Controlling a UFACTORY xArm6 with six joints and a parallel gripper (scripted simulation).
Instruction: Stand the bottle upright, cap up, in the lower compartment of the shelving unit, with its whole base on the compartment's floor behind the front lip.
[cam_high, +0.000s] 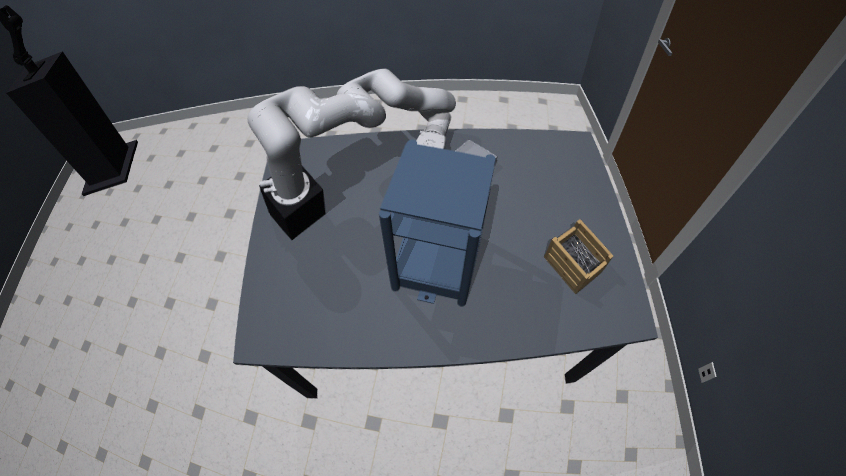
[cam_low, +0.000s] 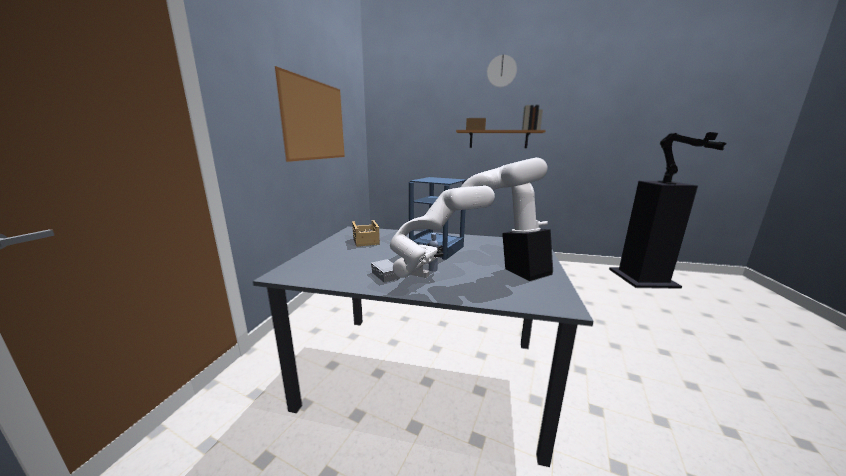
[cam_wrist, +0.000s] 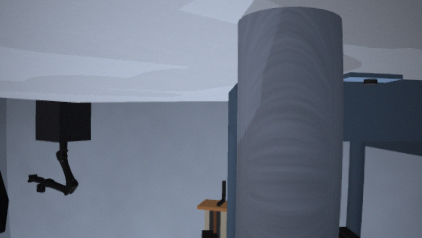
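Now: the bottle 1 cm above my hand. Also, from my hand: grey box (22 cm ahead, 8 cm to the left, 8 cm below); wooden crate (40 cm ahead, 41 cm to the right, 6 cm below); blue shelving unit (3 cm behind, 29 cm to the right, 9 cm above).
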